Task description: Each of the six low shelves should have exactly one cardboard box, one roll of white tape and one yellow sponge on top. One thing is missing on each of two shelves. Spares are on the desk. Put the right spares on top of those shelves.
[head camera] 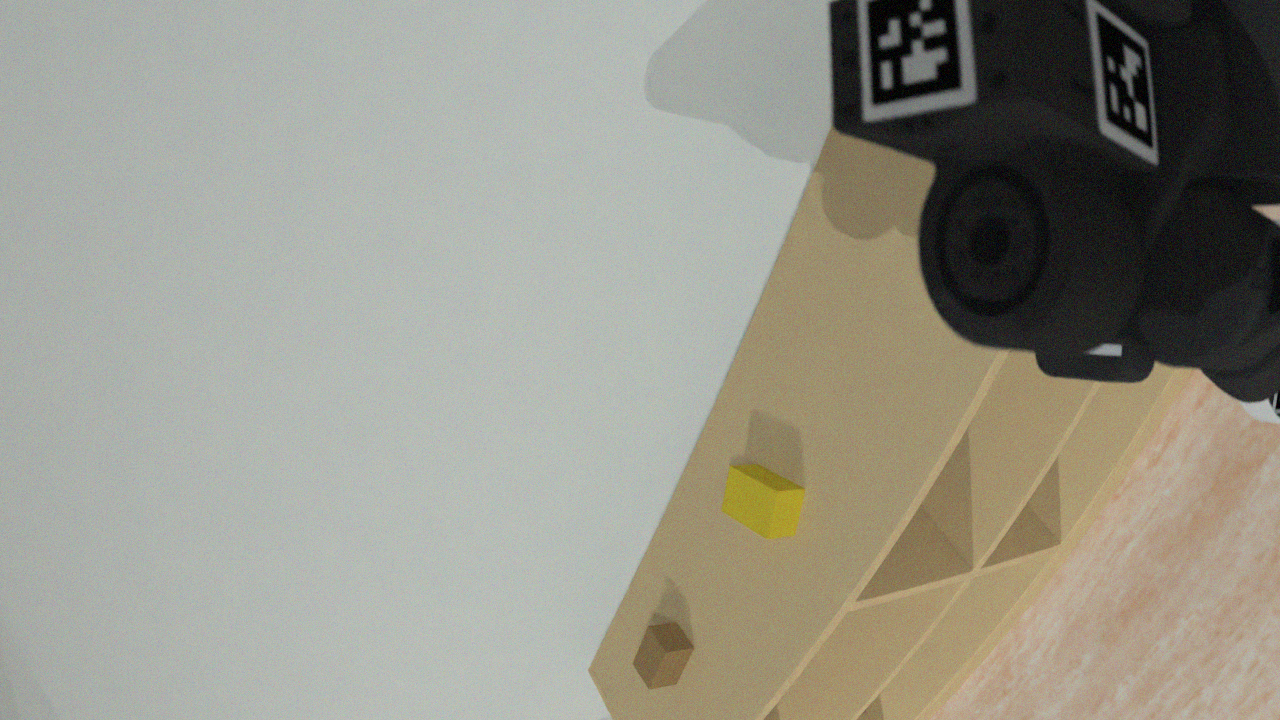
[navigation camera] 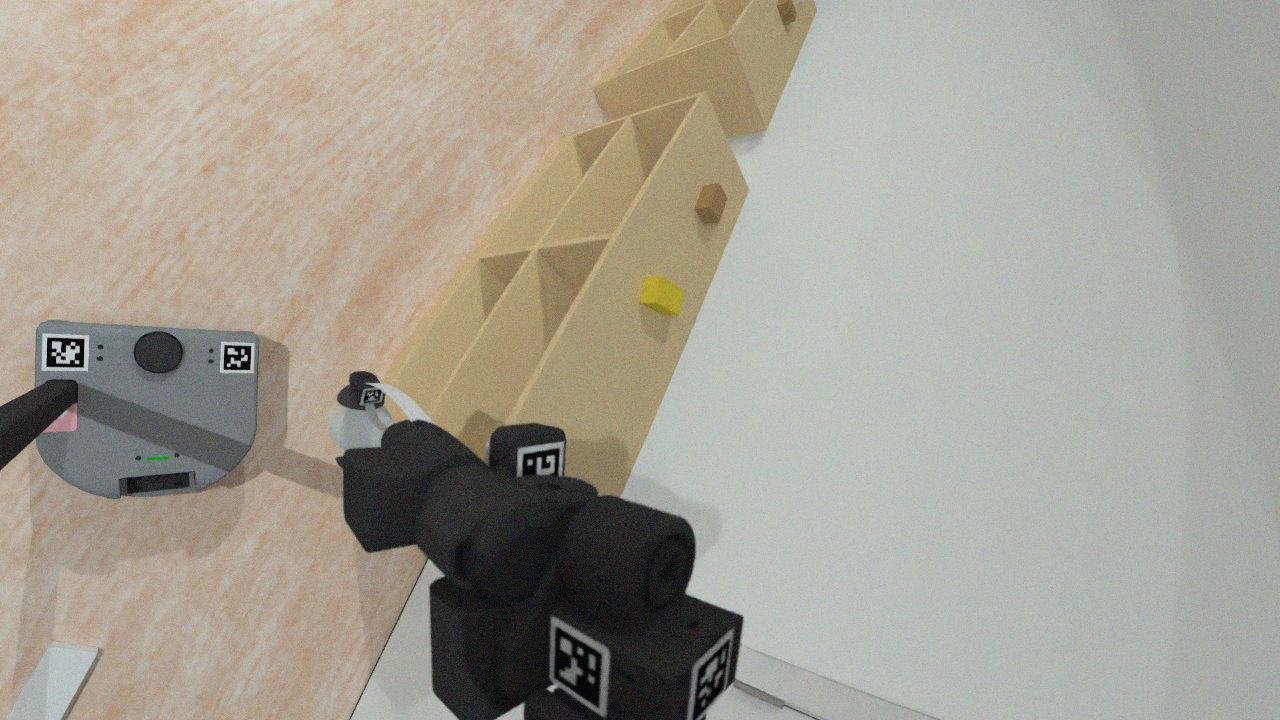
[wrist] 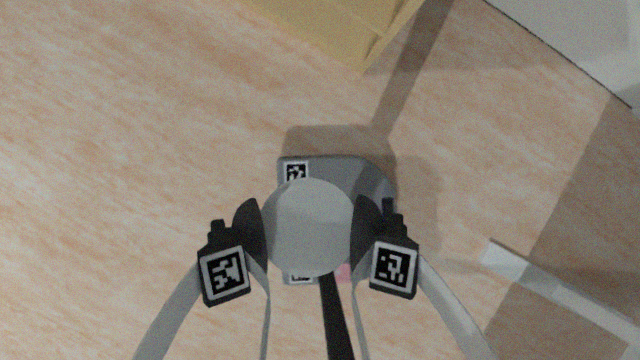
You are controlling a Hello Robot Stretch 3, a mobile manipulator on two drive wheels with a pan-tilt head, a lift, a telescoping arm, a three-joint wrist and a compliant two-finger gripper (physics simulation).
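My gripper (navigation camera: 359,413) (wrist: 307,222) is shut on a roll of white tape (navigation camera: 351,433) (wrist: 308,228), a pale round disc between the two fingertips. It hangs beside the front edge of a low wooden shelf (head camera: 859,358) (navigation camera: 617,358) (wrist: 330,30). On that shelf's top lie a yellow sponge (head camera: 760,501) (navigation camera: 661,296) near the middle and a brown cardboard box (head camera: 663,654) (navigation camera: 711,203) nearer one end. No tape shows on the visible part of this top; my wrist hides its other end. The desk does not show.
A second low shelf (navigation camera: 689,85) stands past the box end of the first, with a small cardboard box (navigation camera: 786,11) on top. A pale wall (head camera: 358,358) (navigation camera: 939,358) runs behind the shelves. My round-cornered base (navigation camera: 161,402) (wrist: 335,167) stands on the floor in front.
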